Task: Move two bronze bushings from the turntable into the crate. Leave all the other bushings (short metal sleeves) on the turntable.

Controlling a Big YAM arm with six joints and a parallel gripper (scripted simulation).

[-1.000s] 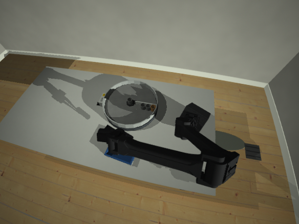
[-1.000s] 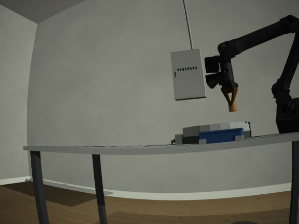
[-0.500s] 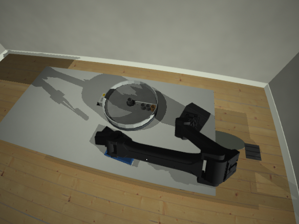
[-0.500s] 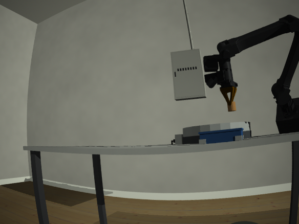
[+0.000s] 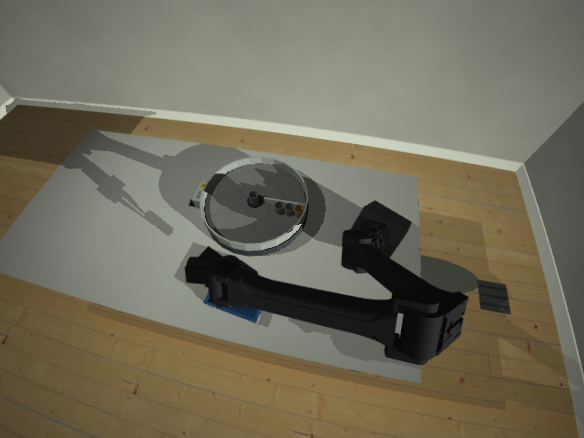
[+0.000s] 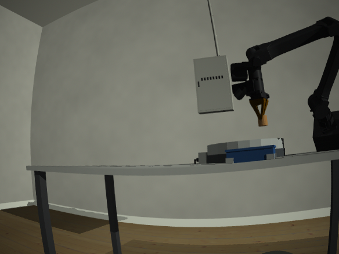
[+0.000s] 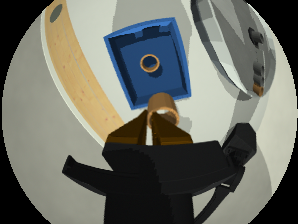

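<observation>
The blue crate is 50 mm ahead of my hand, 10 mm to the right of it and 130 mm below it. The rest, counted from my hand: round grey turntable 170 mm ahead, 350 mm to the right, 110 mm below.
</observation>
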